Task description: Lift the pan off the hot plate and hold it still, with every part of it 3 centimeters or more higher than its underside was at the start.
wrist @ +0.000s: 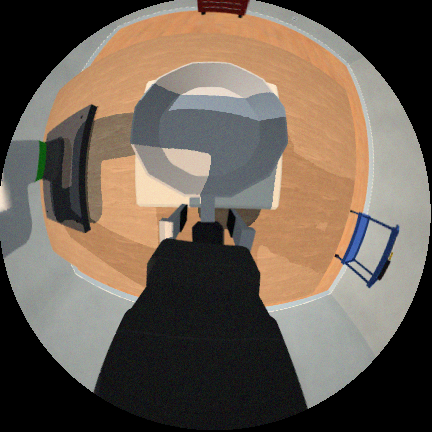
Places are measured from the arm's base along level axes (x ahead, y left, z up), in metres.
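Pixels of known places: gripper, fingertip midpoint: (207, 214); arm's base, link origin: (53, 159).
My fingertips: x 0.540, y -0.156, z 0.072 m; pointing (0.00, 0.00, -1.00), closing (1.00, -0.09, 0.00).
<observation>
Ahead of a thing's pixels: the offset from my fingertips to its middle. "spot": to the spot under its first point. Level surfaces: height alone.
A grey, many-sided pan {0.000 m ahead, 0.018 m left, 0.015 m up} (210, 130) stands over the cream hot plate {spot: 0.092 m back, 0.016 m left, 0.036 m down} (149, 196) in the upper middle of the wrist view and hides most of its top. The handle {spot: 0.000 m ahead, 0.008 m left, 0.011 m up} (207, 210) points down in the view toward the gripper; its grey neck leads to a black grip. My gripper (207, 214) is open, with one finger on each side of the handle and a visible gap on both sides. The far end of the handle is hidden by the gripper's black body.
A dark plate (90, 170) with a grey arm part and a green ring (41, 160) stands at the left. A blue metal-framed object (356, 239) is at the right, beyond the wooden table {0.098 m down} (320, 150). A dark red object (223, 6) is at the top edge.
</observation>
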